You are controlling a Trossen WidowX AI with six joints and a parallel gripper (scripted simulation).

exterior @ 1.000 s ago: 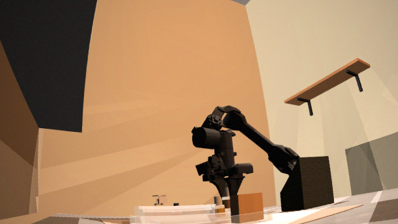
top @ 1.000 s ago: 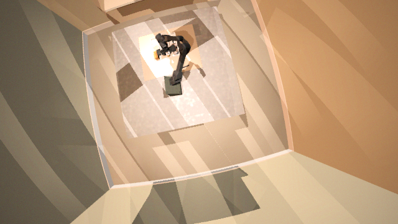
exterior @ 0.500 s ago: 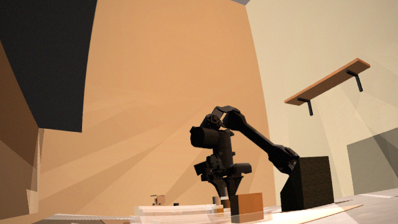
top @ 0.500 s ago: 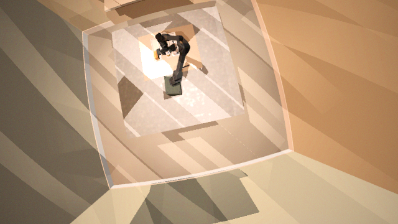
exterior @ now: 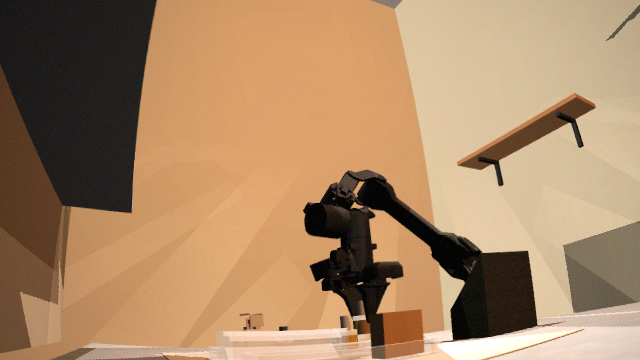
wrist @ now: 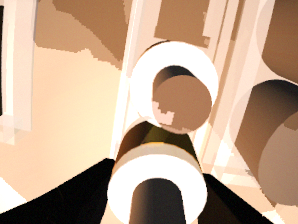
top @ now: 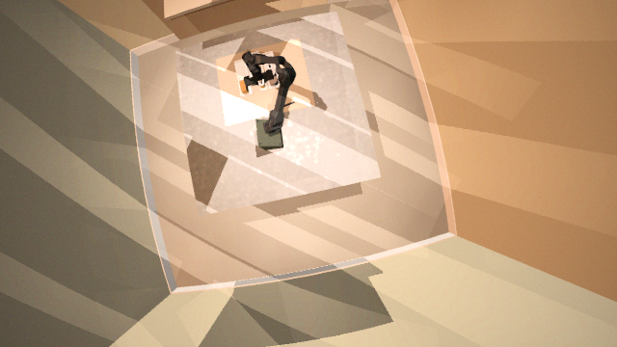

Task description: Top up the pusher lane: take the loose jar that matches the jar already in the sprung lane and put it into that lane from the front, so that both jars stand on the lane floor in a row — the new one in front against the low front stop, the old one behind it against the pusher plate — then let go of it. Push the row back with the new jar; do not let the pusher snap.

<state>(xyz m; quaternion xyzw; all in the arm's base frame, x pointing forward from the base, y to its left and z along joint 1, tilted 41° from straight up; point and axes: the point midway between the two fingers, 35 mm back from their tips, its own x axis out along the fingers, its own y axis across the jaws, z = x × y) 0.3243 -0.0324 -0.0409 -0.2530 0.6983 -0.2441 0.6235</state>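
Now: the clear lane 15 cm ahead of my gripper tip, 4 cm below it and 3 cm to the left of it.
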